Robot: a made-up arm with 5 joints. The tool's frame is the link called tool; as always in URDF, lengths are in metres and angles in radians. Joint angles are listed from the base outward.
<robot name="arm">
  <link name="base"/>
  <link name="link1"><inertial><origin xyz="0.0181 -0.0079 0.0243"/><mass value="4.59"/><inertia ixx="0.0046" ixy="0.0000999" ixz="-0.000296" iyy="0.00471" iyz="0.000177" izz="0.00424"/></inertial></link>
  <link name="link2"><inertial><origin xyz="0.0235 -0.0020 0.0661"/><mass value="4.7"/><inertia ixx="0.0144" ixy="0" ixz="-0.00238" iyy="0.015" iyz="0" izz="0.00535"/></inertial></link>
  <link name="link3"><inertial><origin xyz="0.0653 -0.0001 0.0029"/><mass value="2.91"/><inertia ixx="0.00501" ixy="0" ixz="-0.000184" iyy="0.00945" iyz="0" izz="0.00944"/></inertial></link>
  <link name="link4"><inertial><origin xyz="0.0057 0.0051 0.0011"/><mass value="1.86"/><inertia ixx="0.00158" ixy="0.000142" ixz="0" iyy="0.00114" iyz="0" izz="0.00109"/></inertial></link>
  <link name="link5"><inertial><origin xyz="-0.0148 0.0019 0.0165"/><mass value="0.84"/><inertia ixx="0.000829" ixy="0" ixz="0" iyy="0.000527" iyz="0" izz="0.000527"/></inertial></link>
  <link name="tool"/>
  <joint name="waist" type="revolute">
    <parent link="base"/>
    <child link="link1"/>
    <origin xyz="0.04 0 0.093" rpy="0 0 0"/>
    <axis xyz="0 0 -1"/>
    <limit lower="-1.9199" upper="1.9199"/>
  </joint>
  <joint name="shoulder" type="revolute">
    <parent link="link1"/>
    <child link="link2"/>
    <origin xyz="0.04 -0.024 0.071" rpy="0 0 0"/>
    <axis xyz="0 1 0"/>
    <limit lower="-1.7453" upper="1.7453"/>
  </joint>
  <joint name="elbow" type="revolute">
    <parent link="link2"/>
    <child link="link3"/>
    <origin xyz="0.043 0 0.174" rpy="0 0 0"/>
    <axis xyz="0 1 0"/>
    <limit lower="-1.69" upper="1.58"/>
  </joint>
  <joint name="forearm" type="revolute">
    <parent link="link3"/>
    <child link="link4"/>
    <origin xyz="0.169 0 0.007" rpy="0 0 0"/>
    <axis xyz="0 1 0"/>
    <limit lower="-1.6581" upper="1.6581"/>
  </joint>
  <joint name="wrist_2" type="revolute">
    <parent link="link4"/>
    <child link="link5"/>
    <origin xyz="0.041 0.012 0" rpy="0 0 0"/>
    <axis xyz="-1 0 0"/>
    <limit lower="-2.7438" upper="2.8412"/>
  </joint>
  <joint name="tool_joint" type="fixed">
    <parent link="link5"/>
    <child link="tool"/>
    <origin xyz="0 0 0" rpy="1.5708 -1.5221 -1.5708"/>
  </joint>
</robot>
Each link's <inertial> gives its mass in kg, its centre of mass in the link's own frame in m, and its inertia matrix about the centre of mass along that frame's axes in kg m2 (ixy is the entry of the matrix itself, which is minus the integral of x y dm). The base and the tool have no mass. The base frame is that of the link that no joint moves.
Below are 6 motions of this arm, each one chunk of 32 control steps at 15 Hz.
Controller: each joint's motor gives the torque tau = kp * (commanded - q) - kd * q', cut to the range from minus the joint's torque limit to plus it. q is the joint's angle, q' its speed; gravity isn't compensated. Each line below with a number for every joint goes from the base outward.
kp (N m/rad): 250 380 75 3.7 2.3
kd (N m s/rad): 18 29 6.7 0.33 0.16
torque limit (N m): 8.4 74 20 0.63 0.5
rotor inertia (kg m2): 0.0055 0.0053 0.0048 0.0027 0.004
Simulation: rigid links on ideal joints. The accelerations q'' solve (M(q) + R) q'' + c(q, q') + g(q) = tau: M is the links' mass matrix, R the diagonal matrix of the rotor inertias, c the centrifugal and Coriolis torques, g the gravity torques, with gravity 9.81 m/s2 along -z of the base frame. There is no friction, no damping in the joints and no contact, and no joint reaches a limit. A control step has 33 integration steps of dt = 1/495 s. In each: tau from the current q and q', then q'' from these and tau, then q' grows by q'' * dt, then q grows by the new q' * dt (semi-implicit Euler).
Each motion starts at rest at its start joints. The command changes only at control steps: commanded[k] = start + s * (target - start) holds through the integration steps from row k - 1 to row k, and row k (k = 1, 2, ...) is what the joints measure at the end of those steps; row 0 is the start. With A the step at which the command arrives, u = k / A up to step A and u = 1 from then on. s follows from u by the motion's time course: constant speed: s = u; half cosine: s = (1 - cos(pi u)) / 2; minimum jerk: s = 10 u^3 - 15 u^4 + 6 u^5; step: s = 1 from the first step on.
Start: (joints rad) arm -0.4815 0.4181 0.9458 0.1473 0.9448
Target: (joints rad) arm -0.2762 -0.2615 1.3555 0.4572 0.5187
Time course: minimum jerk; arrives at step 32
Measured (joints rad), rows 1 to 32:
1: -0.4815 0.4331 0.9552 0.1565 0.9434
2: -0.4812 0.4391 0.9626 0.1693 0.9458
3: -0.4805 0.4394 0.9658 0.1729 0.9446
4: -0.4791 0.4358 0.9687 0.1744 0.9406
5: -0.4768 0.4287 0.9730 0.1771 0.9350
6: -0.4735 0.4180 0.9792 0.1815 0.9279
7: -0.4691 0.4036 0.9877 0.1877 0.9187
8: -0.4636 0.3854 0.9986 0.1957 0.9071
9: -0.4569 0.3634 1.0118 0.2055 0.8932
10: -0.4492 0.3376 1.0274 0.2170 0.8769
11: -0.4404 0.3084 1.0450 0.2302 0.8585
12: -0.4307 0.2761 1.0647 0.2447 0.8382
13: -0.4203 0.2411 1.0861 0.2606 0.8162
14: -0.4092 0.2039 1.1089 0.2775 0.7930
15: -0.3976 0.1650 1.1328 0.2952 0.7687
16: -0.3858 0.1250 1.1574 0.3134 0.7439
17: -0.3739 0.0846 1.1824 0.3318 0.7189
18: -0.3620 0.0444 1.2074 0.3503 0.6941
19: -0.3504 0.0049 1.2319 0.3684 0.6699
20: -0.3393 -0.0332 1.2557 0.3859 0.6466
21: -0.3287 -0.0693 1.2782 0.4025 0.6245
22: -0.3189 -0.1030 1.2993 0.4180 0.6041
23: -0.3100 -0.1336 1.3186 0.4322 0.5856
24: -0.3021 -0.1610 1.3359 0.4449 0.5692
25: -0.2953 -0.1847 1.3509 0.4559 0.5550
26: -0.2896 -0.2046 1.3636 0.4651 0.5432
27: -0.2850 -0.2207 1.3739 0.4726 0.5338
28: -0.2815 -0.2330 1.3819 0.4784 0.5267
29: -0.2791 -0.2418 1.3877 0.4825 0.5218
30: -0.2775 -0.2475 1.3915 0.4852 0.5188
31: -0.2767 -0.2507 1.3937 0.4866 0.5172
32: -0.2764 -0.2521 1.3947 0.4872 0.5167

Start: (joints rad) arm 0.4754 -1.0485 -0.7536 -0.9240 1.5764
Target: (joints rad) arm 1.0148 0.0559 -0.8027 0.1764 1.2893
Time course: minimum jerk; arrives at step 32
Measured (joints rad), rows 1 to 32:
1: 0.4752 -1.0627 -0.7614 -0.9541 1.5558
2: 0.4762 -1.0729 -0.7773 -0.9873 1.5264
3: 0.4782 -1.0740 -0.7853 -1.0003 1.5132
4: 0.4819 -1.0678 -0.7877 -0.9986 1.5107
5: 0.4878 -1.0557 -0.7881 -0.9881 1.5096
6: 0.4964 -1.0379 -0.7878 -0.9713 1.5065
7: 0.5079 -1.0140 -0.7873 -0.9484 1.5011
8: 0.5223 -0.9838 -0.7865 -0.9191 1.4943
9: 0.5397 -0.9473 -0.7854 -0.8832 1.4863
10: 0.5599 -0.9045 -0.7838 -0.8405 1.4775
11: 0.5827 -0.8559 -0.7819 -0.7913 1.4682
12: 0.6079 -0.8021 -0.7794 -0.7359 1.4585
13: 0.6351 -0.7437 -0.7766 -0.6748 1.4487
14: 0.6640 -0.6814 -0.7733 -0.6088 1.4391
15: 0.6941 -0.6164 -0.7697 -0.5386 1.4299
16: 0.7250 -0.5494 -0.7657 -0.4652 1.4213
17: 0.7562 -0.4816 -0.7616 -0.3899 1.4132
18: 0.7872 -0.4141 -0.7574 -0.3140 1.4056
19: 0.8177 -0.3479 -0.7533 -0.2387 1.3985
20: 0.8471 -0.2840 -0.7493 -0.1657 1.3918
21: 0.8750 -0.2235 -0.7456 -0.0961 1.3854
22: 0.9009 -0.1672 -0.7423 -0.0314 1.3791
23: 0.9246 -0.1159 -0.7393 0.0276 1.3732
24: 0.9456 -0.0702 -0.7369 0.0801 1.3675
25: 0.9639 -0.0307 -0.7349 0.1254 1.3623
26: 0.9791 0.0025 -0.7334 0.1632 1.3577
27: 0.9913 0.0291 -0.7323 0.1937 1.3537
28: 1.0006 0.0495 -0.7316 0.2170 1.3506
29: 1.0071 0.0639 -0.7313 0.2337 1.3483
30: 1.0113 0.0732 -0.7313 0.2444 1.3468
31: 1.0134 0.0782 -0.7315 0.2503 1.3458
32: 1.0143 0.0803 -0.7320 0.2526 1.3451

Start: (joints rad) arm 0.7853 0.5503 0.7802 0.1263 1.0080
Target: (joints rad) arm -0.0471 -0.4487 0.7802 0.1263 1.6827
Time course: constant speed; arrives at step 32
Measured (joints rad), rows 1 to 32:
1: 0.7704 0.5494 0.7919 0.1383 1.0172
2: 0.7474 0.5311 0.8007 0.1525 1.0423
3: 0.7222 0.5045 0.8039 0.1551 1.0662
4: 0.6964 0.4749 0.8057 0.1551 1.0879
5: 0.6705 0.4441 0.8077 0.1556 1.1097
6: 0.6445 0.4128 0.8098 0.1566 1.1321
7: 0.6185 0.3813 0.8121 0.1579 1.1548
8: 0.5925 0.3498 0.8144 0.1594 1.1776
9: 0.5665 0.3181 0.8167 0.1608 1.2003
10: 0.5405 0.2865 0.8190 0.1623 1.2230
11: 0.5145 0.2548 0.8213 0.1637 1.2458
12: 0.4885 0.2231 0.8235 0.1651 1.2685
13: 0.4625 0.1914 0.8257 0.1665 1.2912
14: 0.4365 0.1596 0.8279 0.1679 1.3139
15: 0.4105 0.1278 0.8300 0.1693 1.3366
16: 0.3846 0.0960 0.8321 0.1707 1.3592
17: 0.3586 0.0642 0.8342 0.1721 1.3819
18: 0.3326 0.0324 0.8362 0.1734 1.4045
19: 0.3066 0.0005 0.8382 0.1747 1.4271
20: 0.2806 -0.0314 0.8401 0.1761 1.4497
21: 0.2546 -0.0633 0.8420 0.1774 1.4722
22: 0.2287 -0.0952 0.8438 0.1787 1.4947
23: 0.2027 -0.1272 0.8456 0.1800 1.5171
24: 0.1767 -0.1592 0.8473 0.1813 1.5395
25: 0.1507 -0.1911 0.8490 0.1825 1.5618
26: 0.1248 -0.2231 0.8506 0.1838 1.5841
27: 0.0988 -0.2552 0.8521 0.1850 1.6063
28: 0.0728 -0.2872 0.8536 0.1863 1.6285
29: 0.0469 -0.3192 0.8550 0.1875 1.6506
30: 0.0209 -0.3513 0.8564 0.1887 1.6727
31: -0.0051 -0.3834 0.8576 0.1900 1.6946
32: -0.0310 -0.4154 0.8589 0.1912 1.7166

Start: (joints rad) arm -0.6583 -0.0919 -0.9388 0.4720 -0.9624
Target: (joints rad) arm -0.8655 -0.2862 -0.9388 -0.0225 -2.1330
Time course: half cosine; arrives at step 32
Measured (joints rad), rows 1 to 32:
1: -0.6583 -0.0862 -0.9213 0.4906 -0.9786
2: -0.6597 -0.0801 -0.9030 0.5172 -1.0044
3: -0.6617 -0.0788 -0.8938 0.5282 -1.0245
4: -0.6645 -0.0809 -0.8908 0.5264 -1.0421
5: -0.6683 -0.0846 -0.8904 0.5180 -1.0628
6: -0.6729 -0.0894 -0.8908 0.5064 -1.0890
7: -0.6784 -0.0949 -0.8913 0.4927 -1.1207
8: -0.6847 -0.1011 -0.8918 0.4771 -1.1574
9: -0.6918 -0.1080 -0.8924 0.4598 -1.1982
10: -0.6995 -0.1156 -0.8930 0.4407 -1.2428
11: -0.7079 -0.1238 -0.8937 0.4201 -1.2906
12: -0.7168 -0.1325 -0.8944 0.3981 -1.3412
13: -0.7260 -0.1416 -0.8952 0.3751 -1.3940
14: -0.7357 -0.1512 -0.8961 0.3512 -1.4485
15: -0.7456 -0.1609 -0.8970 0.3266 -1.5042
16: -0.7556 -0.1709 -0.8979 0.3016 -1.5604
17: -0.7657 -0.1809 -0.8988 0.2764 -1.6167
18: -0.7758 -0.1909 -0.8997 0.2513 -1.6726
19: -0.7857 -0.2007 -0.9006 0.2265 -1.7274
20: -0.7954 -0.2104 -0.9015 0.2023 -1.7808
21: -0.8048 -0.2197 -0.9024 0.1788 -1.8321
22: -0.8138 -0.2286 -0.9033 0.1562 -1.8810
23: -0.8223 -0.2371 -0.9041 0.1349 -1.9270
24: -0.8302 -0.2450 -0.9049 0.1149 -1.9696
25: -0.8374 -0.2522 -0.9056 0.0965 -2.0086
26: -0.8439 -0.2588 -0.9063 0.0798 -2.0435
27: -0.8496 -0.2645 -0.9069 0.0650 -2.0740
28: -0.8545 -0.2695 -0.9075 0.0523 -2.0999
29: -0.8585 -0.2735 -0.9079 0.0417 -2.1208
30: -0.8616 -0.2766 -0.9083 0.0334 -2.1367
31: -0.8637 -0.2788 -0.9086 0.0275 -2.1473
32: -0.8648 -0.2800 -0.9088 0.0240 -2.1526

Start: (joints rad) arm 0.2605 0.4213 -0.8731 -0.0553 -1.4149
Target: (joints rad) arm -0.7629 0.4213 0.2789 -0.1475 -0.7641
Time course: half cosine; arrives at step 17
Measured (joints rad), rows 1 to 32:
1: 0.2565 0.4376 -0.8389 -0.0423 -1.4238
2: 0.2396 0.4530 -0.7887 -0.0043 -1.4447
3: 0.2071 0.4592 -0.7399 0.0135 -1.4405
4: 0.1598 0.4608 -0.6851 0.0147 -1.4102
5: 0.0987 0.4612 -0.6181 0.0102 -1.3669
6: 0.0257 0.4618 -0.5378 0.0052 -1.3176
7: -0.0571 0.4627 -0.4465 0.0009 -1.2640
8: -0.1470 0.4635 -0.3476 -0.0035 -1.2060
9: -0.2408 0.4641 -0.2447 -0.0083 -1.1448
10: -0.3354 0.4642 -0.1416 -0.0139 -1.0821
11: -0.4271 0.4640 -0.0418 -0.0200 -1.0203
12: -0.5127 0.4635 0.0516 -0.0265 -0.9619
13: -0.5889 0.4626 0.1354 -0.0329 -0.9092
14: -0.6532 0.4617 0.2072 -0.0389 -0.8644
15: -0.7034 0.4607 0.2645 -0.0441 -0.8292
16: -0.7380 0.4598 0.3056 -0.0482 -0.8047
17: -0.7561 0.4590 0.3290 -0.0509 -0.7917
18: -0.7619 0.4584 0.3389 -0.0536 -0.7885
19: -0.7629 0.4577 0.3425 -0.0566 -0.7898
20: -0.7629 0.4574 0.3438 -0.0587 -0.7912
21: -0.7629 0.4572 0.3442 -0.0597 -0.7916
22: -0.7629 0.4571 0.3444 -0.0602 -0.7917
23: -0.7629 0.4571 0.3445 -0.0604 -0.7916
24: -0.7629 0.4571 0.3445 -0.0605 -0.7916
25: -0.7629 0.4571 0.3445 -0.0606 -0.7916
26: -0.7629 0.4571 0.3446 -0.0606 -0.7916
27: -0.7629 0.4571 0.3446 -0.0606 -0.7916
28: -0.7629 0.4571 0.3446 -0.0606 -0.7916
29: -0.7629 0.4571 0.3446 -0.0606 -0.7916
30: -0.7629 0.4571 0.3446 -0.0606 -0.7916
31: -0.7629 0.4571 0.3446 -0.0606 -0.7916
32: -0.7629 0.4571 0.3446 -0.0606 -0.7916

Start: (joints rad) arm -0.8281 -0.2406 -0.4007 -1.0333 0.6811
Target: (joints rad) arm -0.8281 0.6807 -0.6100 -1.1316 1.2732
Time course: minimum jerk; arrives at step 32
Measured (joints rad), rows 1 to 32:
1: -0.8278 -0.2348 -0.3721 -1.0592 0.6755
2: -0.8281 -0.2271 -0.3491 -1.0646 0.6776
3: -0.8282 -0.2216 -0.3395 -1.0662 0.6821
4: -0.8281 -0.2150 -0.3372 -1.0685 0.6861
5: -0.8281 -0.2049 -0.3382 -1.0708 0.6919
6: -0.8281 -0.1902 -0.3407 -1.0726 0.7011
7: -0.8281 -0.1704 -0.3442 -1.0739 0.7140
8: -0.8281 -0.1452 -0.3486 -1.0750 0.7307
9: -0.8281 -0.1147 -0.3539 -1.0759 0.7510
10: -0.8281 -0.0791 -0.3601 -1.0767 0.7747
11: -0.8282 -0.0387 -0.3672 -1.0774 0.8016
12: -0.8282 0.0059 -0.3751 -1.0780 0.8315
13: -0.8282 0.0543 -0.3837 -1.0785 0.8639
14: -0.8282 0.1057 -0.3930 -1.0789 0.8984
15: -0.8282 0.1593 -0.4027 -1.0792 0.9344
16: -0.8282 0.2143 -0.4129 -1.0795 0.9714
17: -0.8283 0.2698 -0.4234 -1.0797 1.0089
18: -0.8283 0.3251 -0.4340 -1.0798 1.0461
19: -0.8283 0.3791 -0.4445 -1.0800 1.0826
20: -0.8283 0.4310 -0.4549 -1.0801 1.1176
21: -0.8283 0.4802 -0.4649 -1.0803 1.1507
22: -0.8283 0.5259 -0.4744 -1.0806 1.1814
23: -0.8283 0.5675 -0.4833 -1.0808 1.2093
24: -0.8282 0.6044 -0.4914 -1.0811 1.2340
25: -0.8282 0.6364 -0.4985 -1.0813 1.2552
26: -0.8282 0.6631 -0.5048 -1.0816 1.2729
27: -0.8282 0.6846 -0.5099 -1.0819 1.2869
28: -0.8282 0.7010 -0.5141 -1.0821 1.2975
29: -0.8282 0.7126 -0.5173 -1.0824 1.3047
30: -0.8282 0.7200 -0.5196 -1.0826 1.3091
31: -0.8281 0.7240 -0.5212 -1.0830 1.3111
32: -0.8281 0.7257 -0.5223 -1.0834 1.3115

